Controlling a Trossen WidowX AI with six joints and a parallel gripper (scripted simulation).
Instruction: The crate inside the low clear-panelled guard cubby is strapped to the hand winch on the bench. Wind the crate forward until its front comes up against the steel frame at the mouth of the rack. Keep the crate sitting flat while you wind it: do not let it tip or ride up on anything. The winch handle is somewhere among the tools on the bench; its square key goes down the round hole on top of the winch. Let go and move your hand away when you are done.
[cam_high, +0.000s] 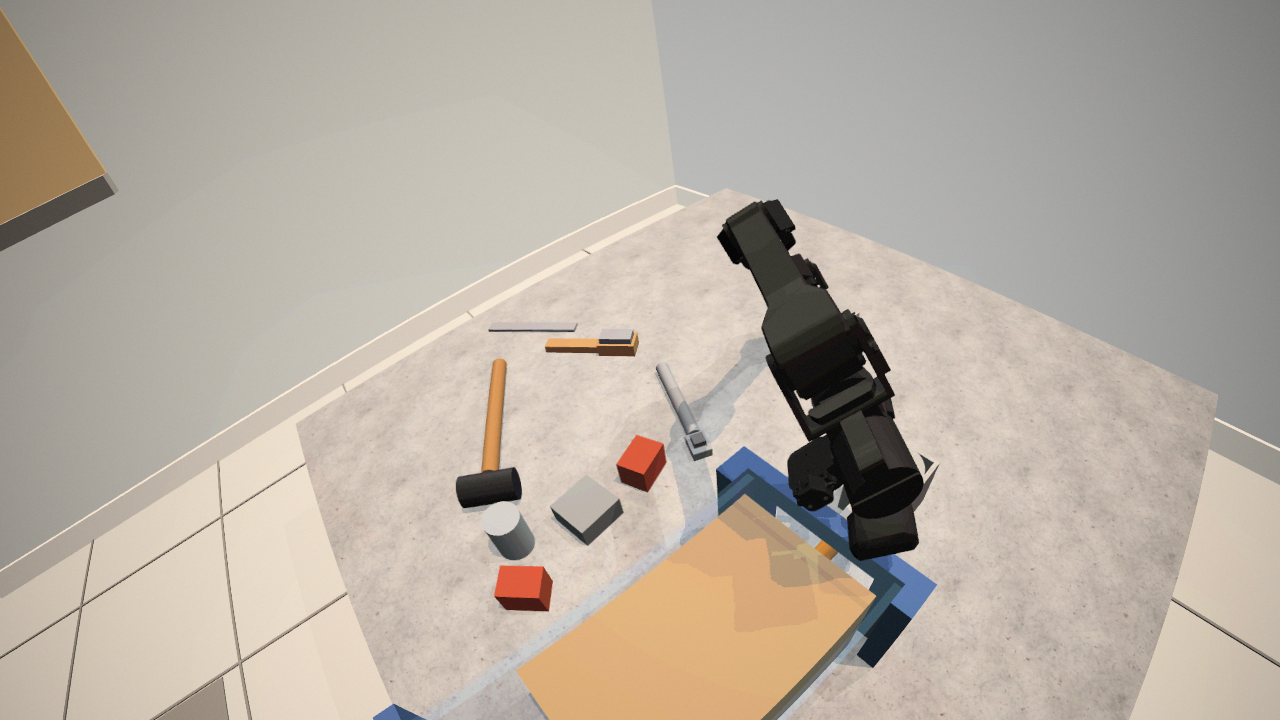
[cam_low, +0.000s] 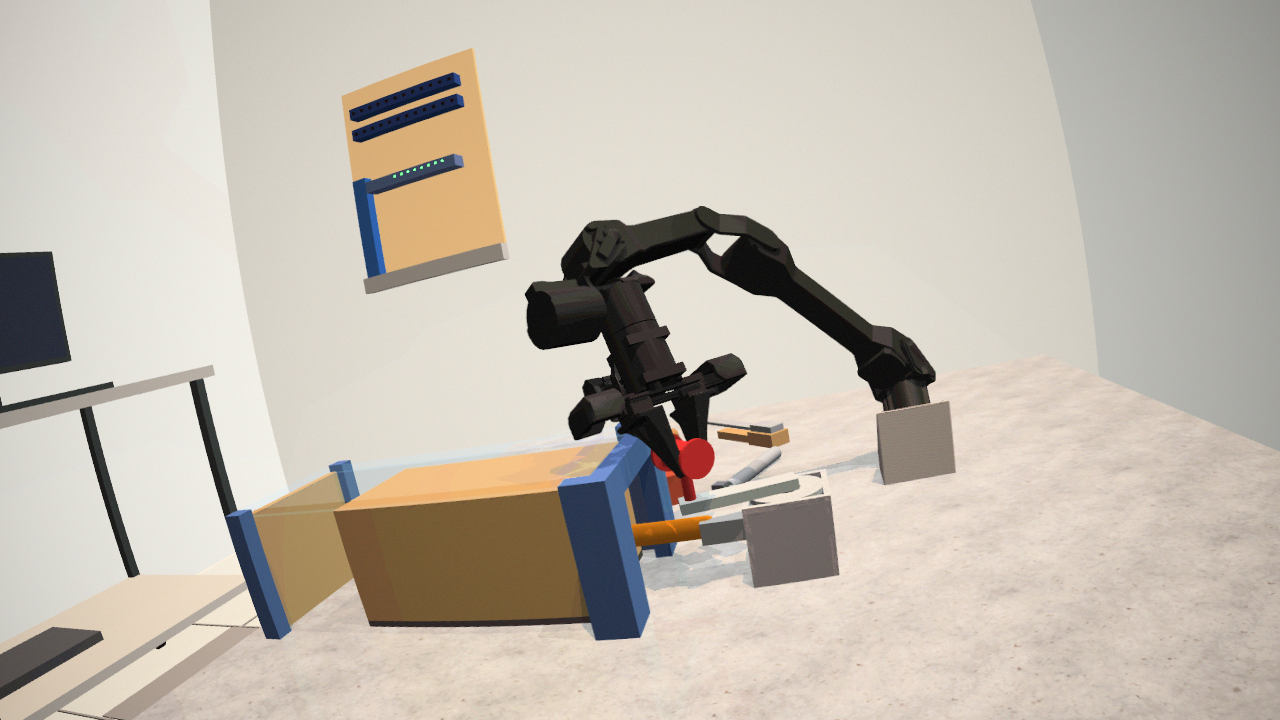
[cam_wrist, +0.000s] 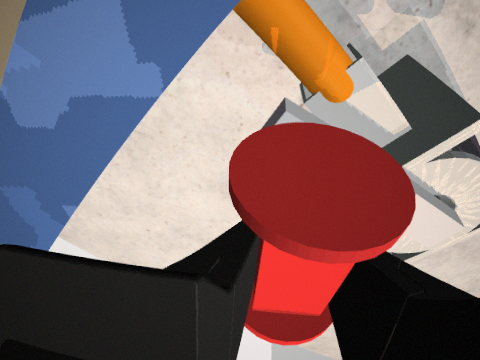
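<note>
Right now the crank handle is 2 cm behind my gripper tip, 2 cm to the right of it and 3 cm below it. The rest, counted from my gripper tip: blue steel frame 8 cm ahead, 3 cm to the right, 3 cm below; red knob 1 cm ahead, 1 cm to the right; grey winch 10 cm behind, 5 cm to the right, 10 cm below.
</note>
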